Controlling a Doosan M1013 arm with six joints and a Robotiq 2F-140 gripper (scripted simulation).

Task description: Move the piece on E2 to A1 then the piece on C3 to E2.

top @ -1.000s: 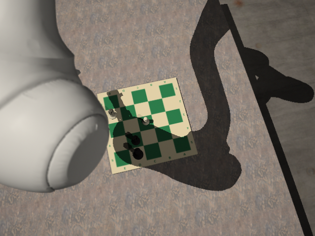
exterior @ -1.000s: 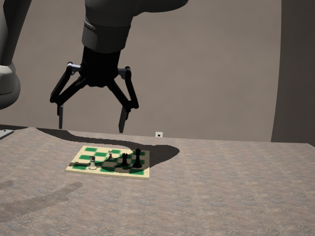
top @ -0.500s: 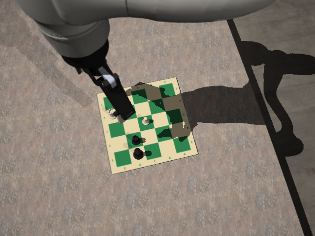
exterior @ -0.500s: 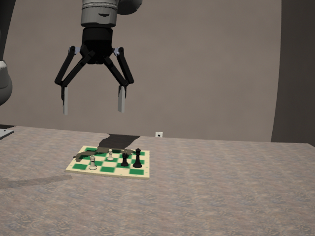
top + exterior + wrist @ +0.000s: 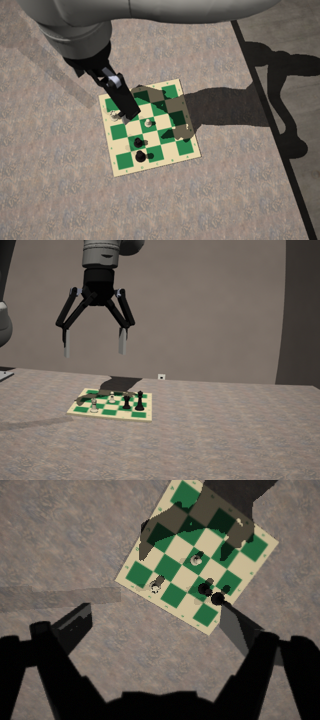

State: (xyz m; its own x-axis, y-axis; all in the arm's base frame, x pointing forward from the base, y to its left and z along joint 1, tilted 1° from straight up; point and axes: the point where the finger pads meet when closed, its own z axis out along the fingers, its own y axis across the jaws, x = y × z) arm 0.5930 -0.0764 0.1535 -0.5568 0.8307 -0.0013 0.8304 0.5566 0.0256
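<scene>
My hand is 14 cm above the white piece. From my hand the other things lie so: white pawn: 3 cm ahead, 8 cm to the left, 14 cm below; black queen: 11 cm ahead, 5 cm to the left, 13 cm below; chessboard: 3 cm ahead, 8 cm to the left, 16 cm below.
</scene>
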